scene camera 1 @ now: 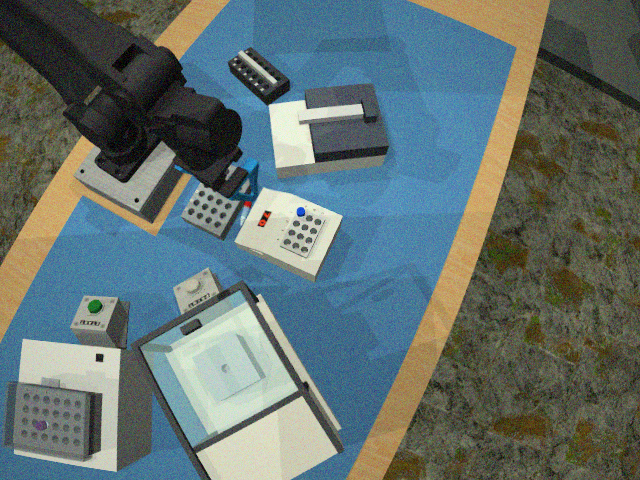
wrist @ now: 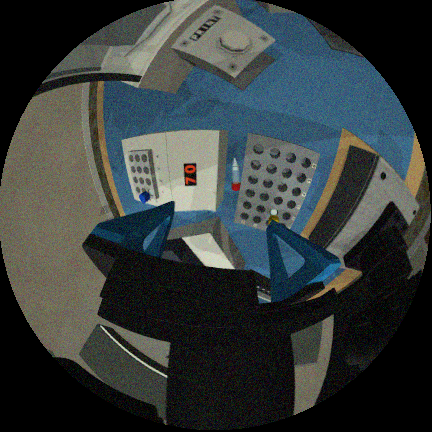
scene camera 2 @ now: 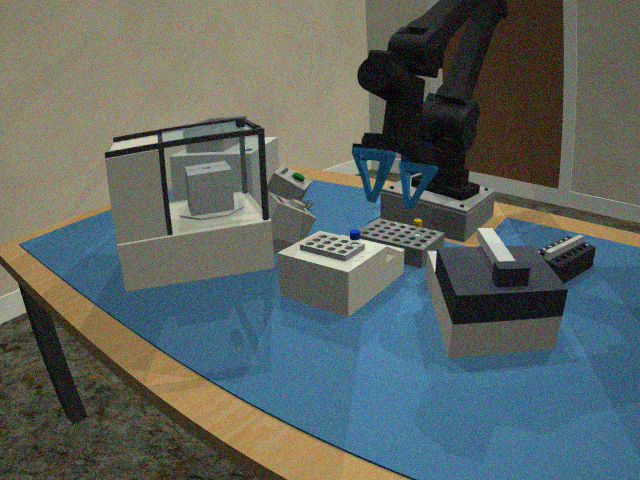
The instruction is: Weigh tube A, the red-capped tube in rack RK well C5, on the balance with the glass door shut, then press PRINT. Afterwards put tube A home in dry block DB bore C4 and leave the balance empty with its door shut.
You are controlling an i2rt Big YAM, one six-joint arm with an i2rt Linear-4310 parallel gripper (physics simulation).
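Seen in the pictures: gripper, between the fingertips: (scene camera 1: 235, 187) (wrist: 224, 216) (scene camera 2: 391, 205); arm's base, origin of its link: (scene camera 1: 130, 150) (wrist: 376, 239) (scene camera 2: 445, 189).
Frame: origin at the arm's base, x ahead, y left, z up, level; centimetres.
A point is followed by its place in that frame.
Note:
The red-capped tube (scene camera 1: 244, 212) @[z -4.8, x 24.9, y 2.2 cm] (wrist: 236, 172) @[z -4.9, x 24.8, y 1.7 cm] lies on its side on the blue mat, in the gap between the grey rack (scene camera 2: 436, 249) @[z -4.6, x 18.0, y 8.2 cm] (wrist: 265, 159) @[z -2.8, x 21.6, y -1.7 cm] and the white dry block (scene camera 1: 279, 199) @[z -0.5, x 30.2, y 6.2 cm] (scene camera 2: 315, 281) @[z -2.2, x 41.5, y 4.0 cm] (wrist: 200, 150) @[z -1.6, x 29.0, y -1.0 cm], which reads 70. Its cap points away from the PRINT box in the wrist view. My gripper (scene camera 2: 391, 203) @[z 3.1, x 23.8, y 3.1 cm] (wrist: 224, 216) @[z 3.1, x 23.8, y 3.1 cm] is open and empty, above the rack area; the arm hides part of it in scene camera 1. The balance (scene camera 1: 273, 439) @[z 14.6, x 49.7, y -24.3 cm] (scene camera 2: 196, 258) @[z -2.3, x 47.1, y -14.7 cm] has an empty-looking pan inside its glass; I cannot tell the door's state. The PRINT button (scene camera 1: 193, 285) @[z 1.2, x 26.7, y -13.7 cm] (wrist: 235, 41) is beside it.
A yellow-capped tube (scene camera 2: 417, 222) @[z -0.5, x 18.8, y 4.9 cm] (wrist: 273, 218) @[z -0.5, x 18.5, y 4.0 cm] stands in the rack, a blue-capped one (scene camera 1: 300, 211) @[z 2.9, x 35.2, y 5.1 cm] (scene camera 2: 354, 235) @[z 2.6, x 35.7, y 5.6 cm] (wrist: 144, 197) @[z 2.8, x 34.6, y 5.0 cm] in the dry block. Around them are a dark-lidded device (scene camera 1: 289, 134) @[z -1.4, x 24.5, y 18.3 cm] (scene camera 2: 506, 330) @[z -2.6, x 37.4, y 29.1 cm], a black strip rack (scene camera 1: 284, 91) @[z -5.1, x 16.4, y 28.6 cm] and a green button (scene camera 1: 94, 306) @[z 1.2, x 13.6, y -26.4 cm] (scene camera 2: 298, 176) @[z 1.0, x 13.9, y -26.0 cm].

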